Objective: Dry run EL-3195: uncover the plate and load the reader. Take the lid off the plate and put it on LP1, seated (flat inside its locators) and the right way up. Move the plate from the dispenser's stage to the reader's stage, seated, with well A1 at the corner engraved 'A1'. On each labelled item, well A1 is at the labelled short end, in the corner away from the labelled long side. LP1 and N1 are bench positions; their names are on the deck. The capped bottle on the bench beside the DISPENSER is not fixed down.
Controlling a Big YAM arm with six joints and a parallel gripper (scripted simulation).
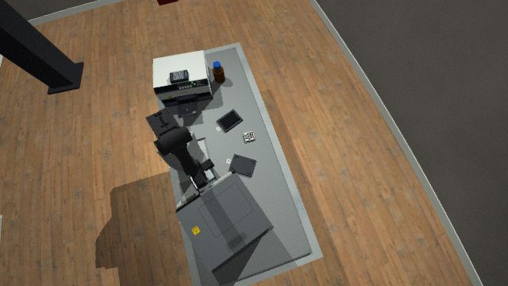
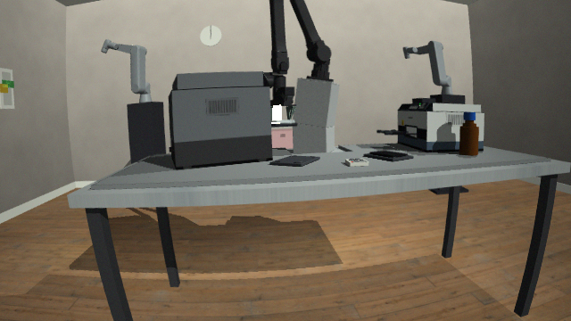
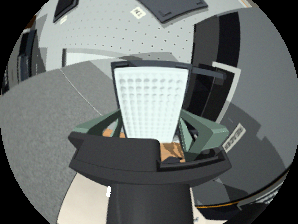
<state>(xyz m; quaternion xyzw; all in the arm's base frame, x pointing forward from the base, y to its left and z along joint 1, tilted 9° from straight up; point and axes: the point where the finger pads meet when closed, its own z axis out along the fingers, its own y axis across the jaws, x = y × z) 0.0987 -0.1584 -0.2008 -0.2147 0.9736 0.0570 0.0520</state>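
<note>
The lidded plate is right at my hand. Also, from my hand: brown capped bottle: 81 cm to the left, 20 cm ahead, 3 cm below.
</note>
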